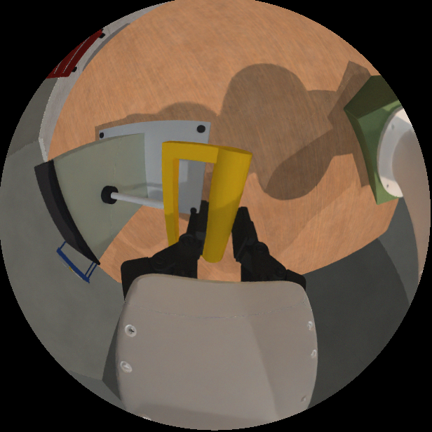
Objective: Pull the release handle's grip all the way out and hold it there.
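The release handle's yellow grip (228,195) is a thick bar joined by a short arm to a thinner yellow bar on its left. A light metal rod (140,199) runs from a black collar (109,195) on the pale green housing (90,175) to the thinner bar, so the grip stands out from the housing. My gripper (220,215) is shut on the thick yellow bar, with one black finger on each side of it. The lower part of the thinner bar is partly hidden behind the left finger.
A grey base plate (155,129) with dark bolts lies under the housing on the wooden table (180,50). A green block (367,130) with a white round arm part stands at the right. A red slatted thing (77,55) is at the upper left, a blue bracket (72,265) at the lower left.
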